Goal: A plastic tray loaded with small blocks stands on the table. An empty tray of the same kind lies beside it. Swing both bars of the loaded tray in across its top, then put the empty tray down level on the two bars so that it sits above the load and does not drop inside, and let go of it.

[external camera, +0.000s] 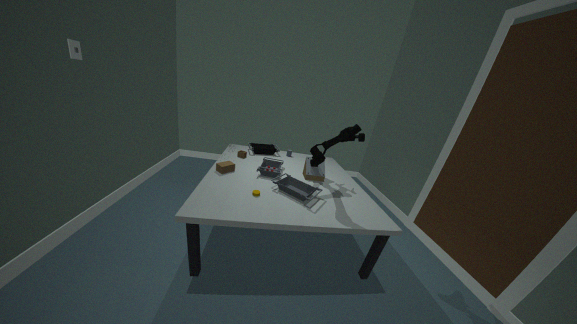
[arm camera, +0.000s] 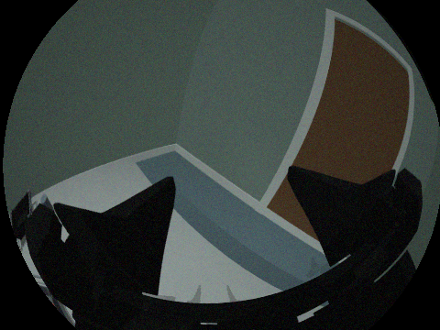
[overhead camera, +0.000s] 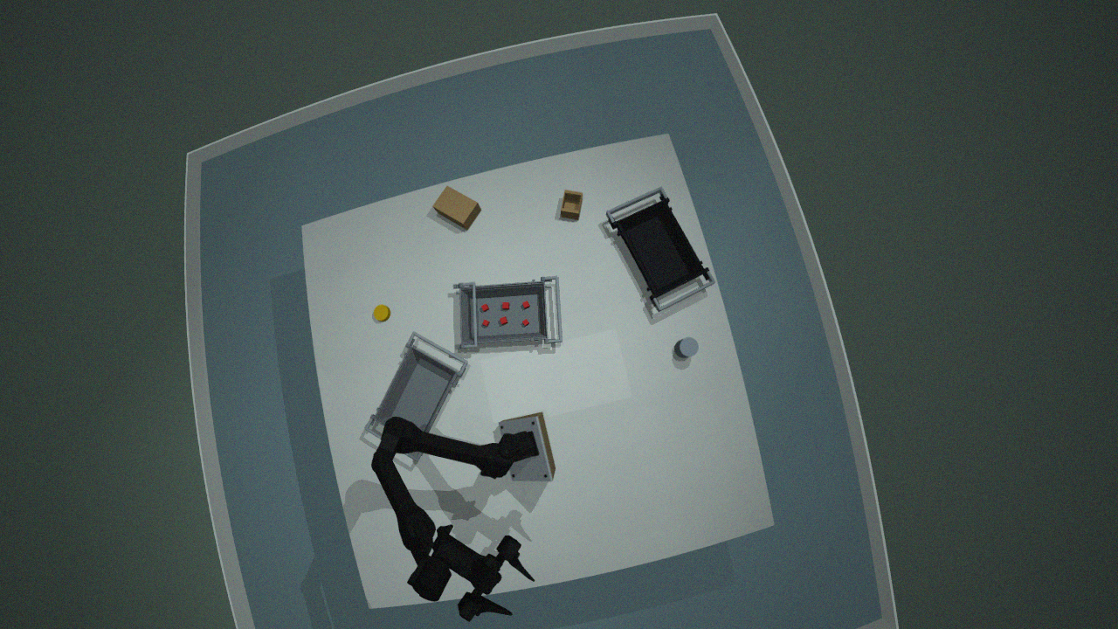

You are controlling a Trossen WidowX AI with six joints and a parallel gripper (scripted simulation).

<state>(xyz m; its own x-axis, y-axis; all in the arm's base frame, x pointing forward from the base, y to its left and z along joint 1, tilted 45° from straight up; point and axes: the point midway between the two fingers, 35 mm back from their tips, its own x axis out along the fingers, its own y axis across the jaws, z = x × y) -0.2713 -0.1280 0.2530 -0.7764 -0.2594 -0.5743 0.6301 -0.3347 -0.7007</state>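
Right now the tray is 490 mm ahead of my gripper tip, 220 mm to the left of it and 370 mm below it. Also, from my gripper tip: small open box: 920 mm ahead, 380 mm to the right, 400 mm below; then yellow disc: 770 mm ahead, 280 mm to the left, 400 mm below.
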